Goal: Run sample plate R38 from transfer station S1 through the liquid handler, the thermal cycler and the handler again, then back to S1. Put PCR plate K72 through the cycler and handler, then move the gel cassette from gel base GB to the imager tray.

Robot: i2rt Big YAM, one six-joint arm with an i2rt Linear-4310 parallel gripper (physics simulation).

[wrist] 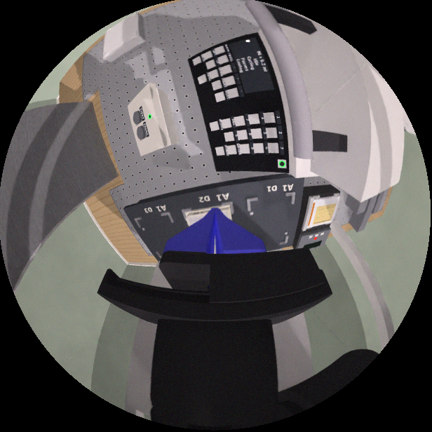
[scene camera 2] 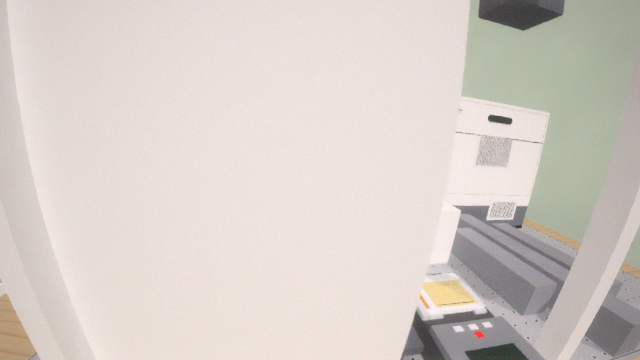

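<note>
My gripper (wrist: 214, 213) has blue fingers that meet at the tips; it is shut and empty. In the wrist view the tips overlap a pale plate (wrist: 208, 213) at position D2 of the dark deck (wrist: 240, 220); its label is hidden. The thermal cycler (wrist: 345, 100) has a black keypad panel and a white lid with dark handles; I cannot tell the lid's exact position. The yellow gel cassette (scene camera 2: 450, 293) (wrist: 324, 212) lies in the gel base (scene camera 2: 450, 330) (wrist: 314, 239), which has a red light. S1, the liquid handler and the imager tray cannot be identified with certainty.
A white control box (wrist: 152, 120) with two knobs stands beside the keypad. A dark grey panel (wrist: 55, 150) rises at the left. In the scene view, a huge white surface (scene camera 2: 240, 175) blocks most of the picture; grey blocks (scene camera 2: 505, 270) and a white cabinet (scene camera 2: 520, 167) stand at the right.
</note>
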